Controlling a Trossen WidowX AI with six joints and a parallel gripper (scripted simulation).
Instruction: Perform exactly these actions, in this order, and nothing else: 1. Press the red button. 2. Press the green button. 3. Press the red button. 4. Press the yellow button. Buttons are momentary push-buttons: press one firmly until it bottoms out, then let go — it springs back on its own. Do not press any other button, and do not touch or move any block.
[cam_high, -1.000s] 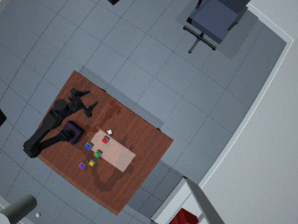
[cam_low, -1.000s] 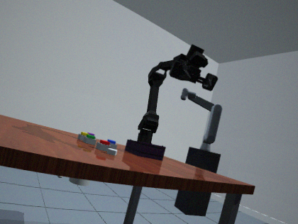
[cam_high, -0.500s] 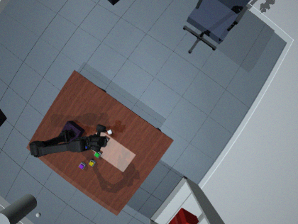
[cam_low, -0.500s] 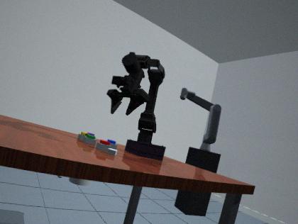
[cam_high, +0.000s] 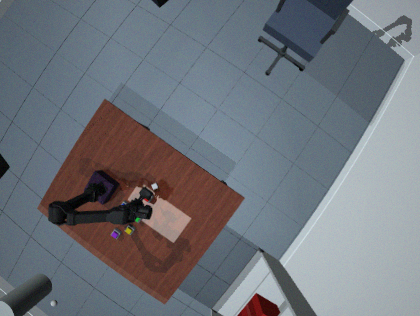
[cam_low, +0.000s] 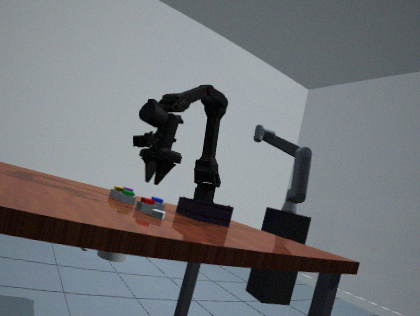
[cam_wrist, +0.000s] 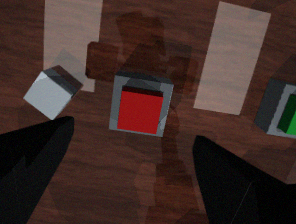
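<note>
Now: the red button 5 cm below my gripper tip. The rest, counted from my gripper tip: blue button 15 cm to the right, 6 cm behind, 5 cm below; then white block 8 cm to the left, 8 cm below, 3 cm behind; then green button 14 cm to the right, 5 cm below, 4 cm ahead.
</note>
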